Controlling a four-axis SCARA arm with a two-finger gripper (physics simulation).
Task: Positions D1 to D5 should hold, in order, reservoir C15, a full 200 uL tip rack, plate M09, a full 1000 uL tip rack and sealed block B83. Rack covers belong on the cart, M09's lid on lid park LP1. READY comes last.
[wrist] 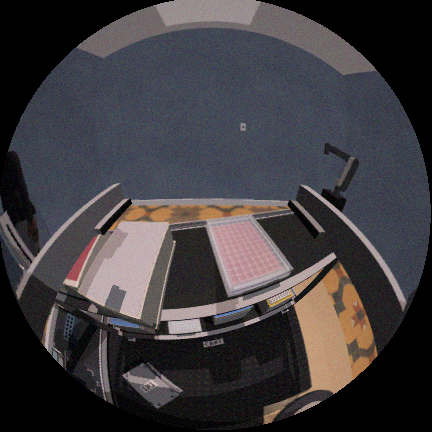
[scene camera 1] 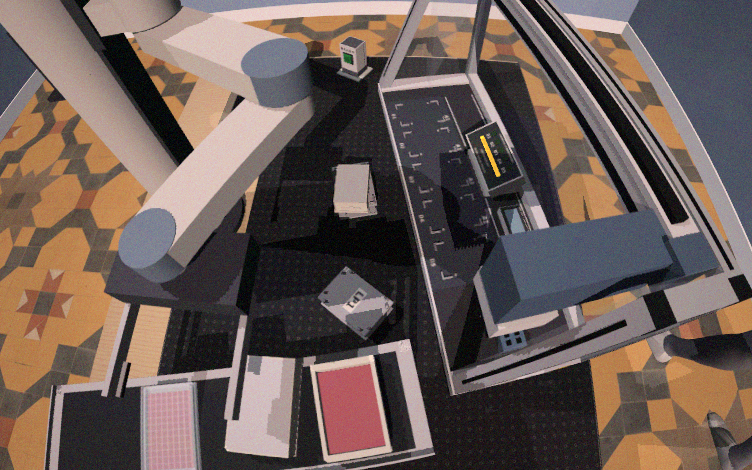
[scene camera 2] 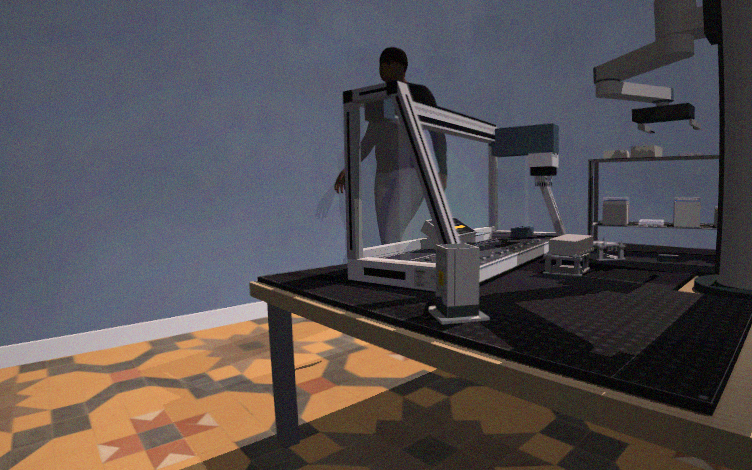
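Note:
My gripper (scene camera 1: 177, 396) (scene camera 2: 669, 128) (wrist: 207, 190) is open and empty, high over the cart (scene camera 1: 420, 396) (scene camera 2: 654, 159). Its fingers span the cart's top in the wrist view. There a pink gridded piece under a clear cover (scene camera 1: 170, 426) (wrist: 248, 254), a closed white box (scene camera 1: 260, 407) (wrist: 131, 265) and an open tray with a red fill (scene camera 1: 353, 407) (wrist: 80, 265) stand side by side. Lower-shelf pieces show partly: a yellow-edged rack (wrist: 280, 298), a blue-edged one (wrist: 233, 315), a white plate (wrist: 185, 326) and a blue-topped piece (wrist: 125, 323). D1 to D5 on the deck (scene camera 1: 413, 105) look bare. Lid park LP1 (scene camera 1: 338, 296) (wrist: 167, 389) bears no lid.
A white block on a stand (scene camera 1: 352, 188) (scene camera 2: 570, 243) is left of the deck. The READY post (scene camera 1: 353, 55) (scene camera 2: 457, 282) is at the table's end. The pipetting head (scene camera 1: 582, 266) (scene camera 2: 526, 140) overhangs the deck, beside the screen (scene camera 1: 493, 157). A person (scene camera 2: 407, 138) stands behind the frame.

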